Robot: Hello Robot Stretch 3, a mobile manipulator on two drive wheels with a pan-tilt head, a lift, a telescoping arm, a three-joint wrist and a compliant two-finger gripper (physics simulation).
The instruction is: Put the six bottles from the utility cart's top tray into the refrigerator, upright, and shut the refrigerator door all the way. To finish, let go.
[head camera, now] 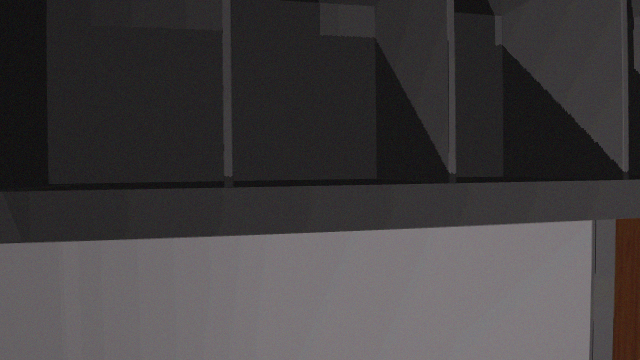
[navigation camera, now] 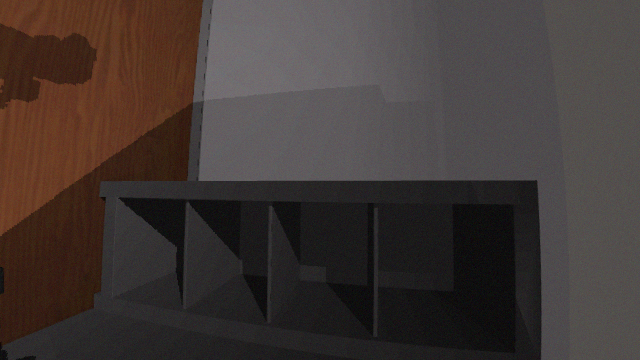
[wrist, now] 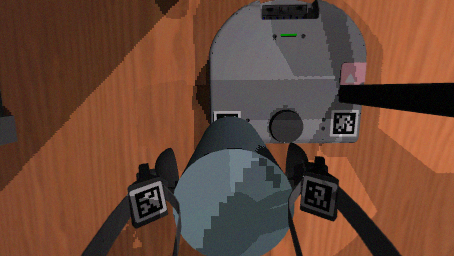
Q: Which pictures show the gripper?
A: The wrist view only.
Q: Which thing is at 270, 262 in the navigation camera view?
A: A grey refrigerator.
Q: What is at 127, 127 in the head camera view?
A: A grey refrigerator.
